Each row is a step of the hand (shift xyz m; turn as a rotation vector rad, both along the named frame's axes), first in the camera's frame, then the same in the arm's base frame.
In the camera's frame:
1: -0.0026 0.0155 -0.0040 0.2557 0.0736 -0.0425
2: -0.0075 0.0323 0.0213 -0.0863 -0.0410 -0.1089
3: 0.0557 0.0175 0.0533 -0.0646 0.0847 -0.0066
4: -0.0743 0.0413 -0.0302 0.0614 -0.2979 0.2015
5: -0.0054 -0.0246 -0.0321 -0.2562 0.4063 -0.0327
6: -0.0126 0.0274 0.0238 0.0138 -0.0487 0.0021
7: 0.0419 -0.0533 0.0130 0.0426 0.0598 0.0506
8: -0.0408 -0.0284 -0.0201 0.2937 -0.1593 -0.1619
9: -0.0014 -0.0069 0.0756 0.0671 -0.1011 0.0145
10: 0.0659 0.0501 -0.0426 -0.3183 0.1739 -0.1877
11: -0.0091 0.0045 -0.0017 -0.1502 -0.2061 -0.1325
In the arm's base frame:
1: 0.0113 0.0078 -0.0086 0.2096 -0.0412 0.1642
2: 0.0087 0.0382 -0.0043 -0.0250 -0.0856 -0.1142
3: 0.0177 0.0371 0.0675 0.0276 0.0654 -0.0797
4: 0.0028 0.0222 -0.0874 -0.2693 -0.0632 0.2379
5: -0.0053 -0.0380 -0.0139 0.1618 0.3005 -0.3395
6: 0.0014 0.0380 -0.0057 -0.0277 -0.0335 0.0261
7: -0.0208 -0.0350 0.0557 0.0416 0.0658 0.0435
8: -0.0327 -0.0237 -0.0353 0.1220 -0.2882 0.1997
9: -0.0406 0.0504 0.0397 -0.0414 -0.0710 0.0905
10: 0.0905 -0.0131 0.0172 0.0369 0.0511 -0.4035
11: -0.0010 0.0038 -0.0095 -0.1645 -0.1958 -0.1312

